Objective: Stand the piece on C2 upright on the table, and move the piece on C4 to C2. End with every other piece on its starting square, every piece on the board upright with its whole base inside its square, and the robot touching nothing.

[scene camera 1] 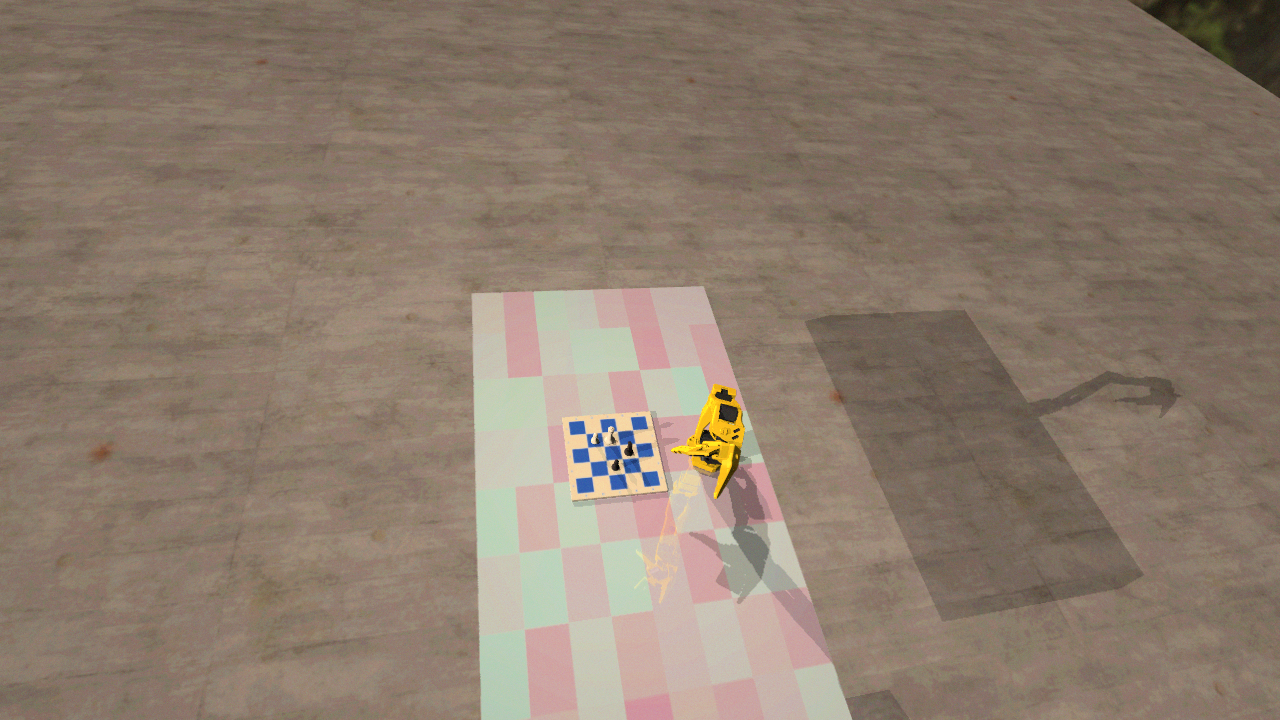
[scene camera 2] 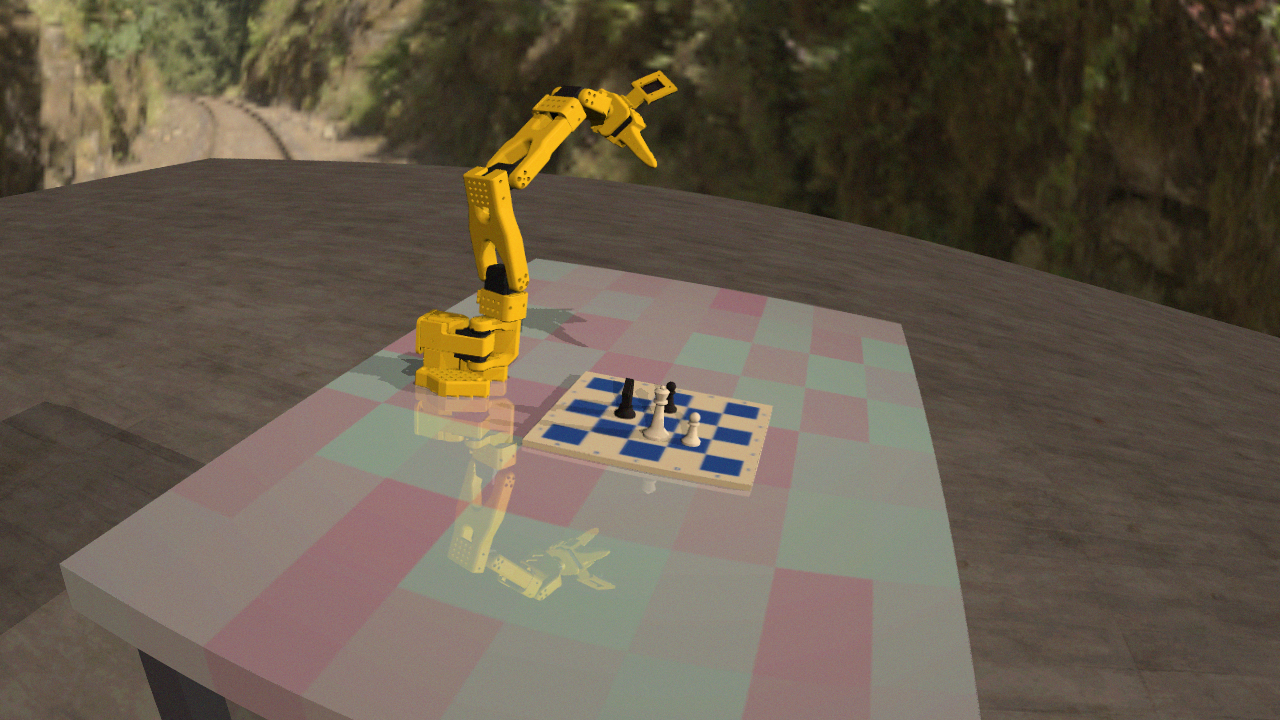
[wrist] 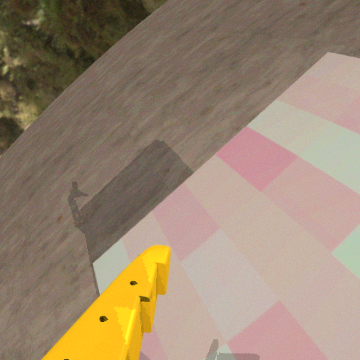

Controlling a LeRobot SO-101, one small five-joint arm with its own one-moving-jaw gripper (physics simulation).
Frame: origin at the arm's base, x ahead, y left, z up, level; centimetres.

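Seen in the pictures: hand at its tool point: [scene camera 1: 714, 496] [scene camera 2: 643, 127] [wrist: 168, 263]; arm's base at its link origin: [scene camera 2: 476, 383].
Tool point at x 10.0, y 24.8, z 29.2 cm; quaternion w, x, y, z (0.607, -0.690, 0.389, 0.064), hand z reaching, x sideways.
Observation:
Pixels of each thing's top centre, then the offset from my tool point to it. Level surfaces: height alone.
- tall white piece at its top centre: [scene camera 2: 662, 385] [scene camera 1: 611, 427] dx +11.4, dy -30.2, dz -23.3 cm
- white pawn at its top centre: [scene camera 2: 695, 412] [scene camera 1: 596, 433] dx +14.9, dy -30.2, dz -25.4 cm
- tall black piece at its top centre: [scene camera 2: 629, 379] [scene camera 1: 630, 443] dx +7.4, dy -26.5, dz -24.6 cm
- black pawn at its top centre: [scene camera 2: 671, 381] [scene camera 1: 616, 460] dx +11.1, dy -22.8, dz -25.4 cm
- green checkered table at its surface level: dz -29.2 cm
The board [scene camera 1: 573, 497] [scene camera 2: 756, 480] has blue and cream squares. Four pieces stand upright on it: a tall white piece [scene camera 1: 612, 436] [scene camera 2: 657, 418], a white pawn [scene camera 1: 594, 439] [scene camera 2: 691, 433], a tall black piece [scene camera 1: 629, 449] [scene camera 2: 626, 402] and a black pawn [scene camera 1: 615, 465] [scene camera 2: 670, 400]. The square labels are too small to read, so I cannot tell which piece is on C2 or C4. My gripper [scene camera 1: 697, 472] [scene camera 2: 664, 125] is fully open and empty, high above the table and away from the pieces. The wrist view shows one notched jaw [wrist: 117, 310]; the board does not show there.
The yellow arm's base [scene camera 2: 460, 380] stands on the pink and green checkered table [scene camera 1: 510, 402] [scene camera 2: 850, 501] [wrist: 310, 200], beside the board. The arm reaches up and forward. The glossy table top shows reflections of the arm. Shadows of the table and arm lie on the floor.

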